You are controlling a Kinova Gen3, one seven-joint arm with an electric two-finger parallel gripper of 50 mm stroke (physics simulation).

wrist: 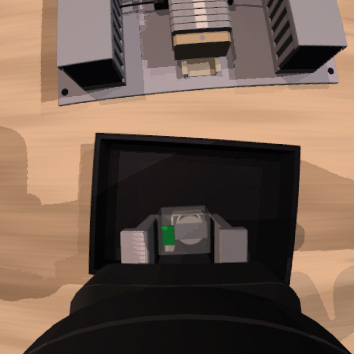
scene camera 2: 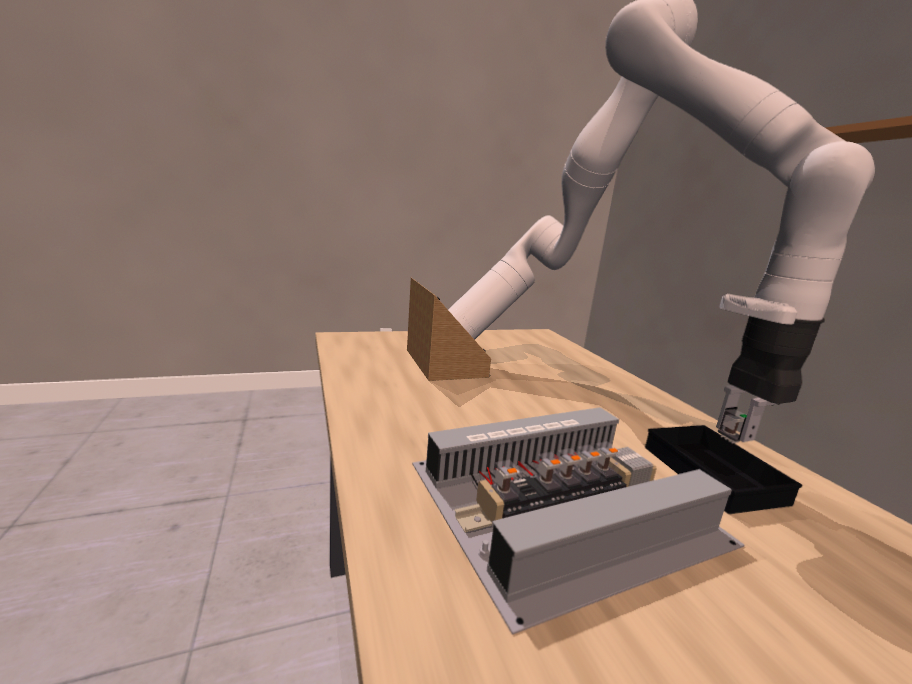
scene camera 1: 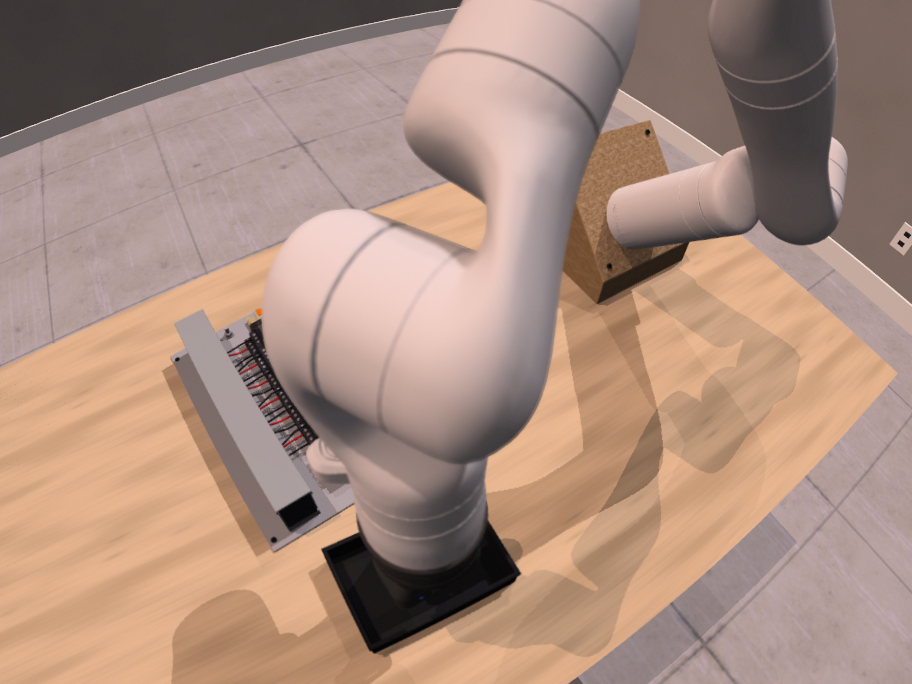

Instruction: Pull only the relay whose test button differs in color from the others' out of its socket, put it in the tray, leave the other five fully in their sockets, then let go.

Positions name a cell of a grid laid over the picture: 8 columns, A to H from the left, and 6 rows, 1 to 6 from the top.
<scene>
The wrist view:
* my gripper: E4
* grey base plate: D2
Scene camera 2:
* my gripper: G4
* orange-button relay: E5
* orange-button relay: F5
</scene>
